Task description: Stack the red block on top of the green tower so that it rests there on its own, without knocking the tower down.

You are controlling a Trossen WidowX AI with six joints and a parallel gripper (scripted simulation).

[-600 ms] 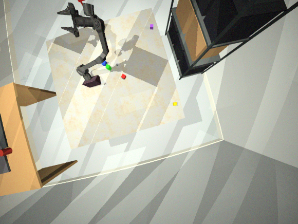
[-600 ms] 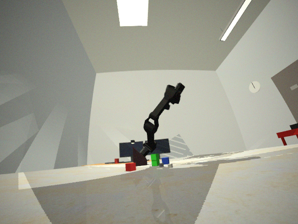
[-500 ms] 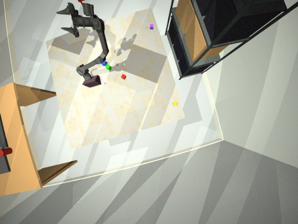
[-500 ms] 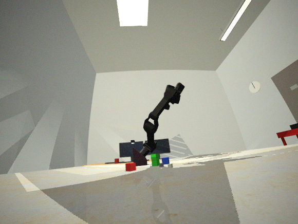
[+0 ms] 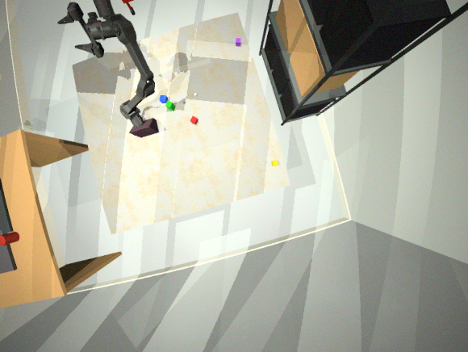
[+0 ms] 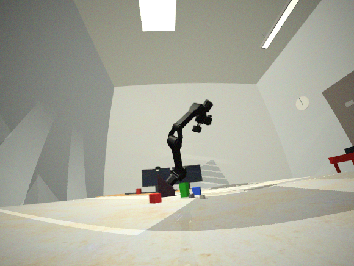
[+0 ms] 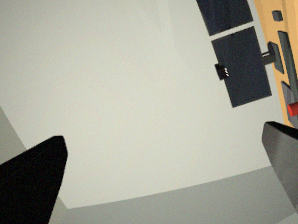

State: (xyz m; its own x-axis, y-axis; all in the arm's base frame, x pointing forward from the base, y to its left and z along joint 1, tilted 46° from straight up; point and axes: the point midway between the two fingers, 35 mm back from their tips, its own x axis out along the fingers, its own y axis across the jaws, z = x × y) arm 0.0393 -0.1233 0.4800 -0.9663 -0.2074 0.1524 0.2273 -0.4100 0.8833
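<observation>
My gripper tip is 49 cm above the red block, 38 cm short of it and 28 cm to the left of it. Also, from my gripper tip: purple block (77 cm ahead, 49 cm below, 22 cm to the left); then yellow block (86 cm ahead, 65 cm to the right, 49 cm below); then blue block (49 cm below, 20 cm ahead, 10 cm to the right).
</observation>
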